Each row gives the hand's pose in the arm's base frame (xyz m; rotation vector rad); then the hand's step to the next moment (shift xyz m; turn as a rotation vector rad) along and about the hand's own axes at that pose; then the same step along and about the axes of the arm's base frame.
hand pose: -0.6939 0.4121 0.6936 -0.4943 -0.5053 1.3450
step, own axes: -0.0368 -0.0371 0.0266 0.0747 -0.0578 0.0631
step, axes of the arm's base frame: 0.0073 -0.0409 0.0414 0.0183 0.0676 0.0895
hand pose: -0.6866 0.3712 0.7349 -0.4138 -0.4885 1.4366
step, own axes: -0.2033 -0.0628 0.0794 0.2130 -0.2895 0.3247
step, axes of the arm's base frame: -0.0053 -0.2100 0.0864 0.0760 0.1777 0.4441
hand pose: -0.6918 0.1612 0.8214 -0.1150 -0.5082 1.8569
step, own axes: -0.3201 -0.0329 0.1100 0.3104 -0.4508 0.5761
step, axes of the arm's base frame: 0.1039 -0.3186 0.0581 0.1029 0.2370 0.7515
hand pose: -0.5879 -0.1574 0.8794 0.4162 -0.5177 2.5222
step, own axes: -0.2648 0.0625 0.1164 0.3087 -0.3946 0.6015
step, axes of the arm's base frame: 0.2027 -0.2149 -0.0177 0.0781 0.1808 0.7576
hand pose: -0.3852 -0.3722 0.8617 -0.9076 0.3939 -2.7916
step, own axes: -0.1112 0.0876 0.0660 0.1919 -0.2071 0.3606
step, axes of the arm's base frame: 0.1358 -0.0682 -0.0363 0.0440 0.0787 0.4490
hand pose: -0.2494 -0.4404 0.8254 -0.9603 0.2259 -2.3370
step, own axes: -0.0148 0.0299 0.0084 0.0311 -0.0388 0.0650
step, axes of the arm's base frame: 0.0279 -0.0149 -0.0135 0.0092 0.0174 0.0794
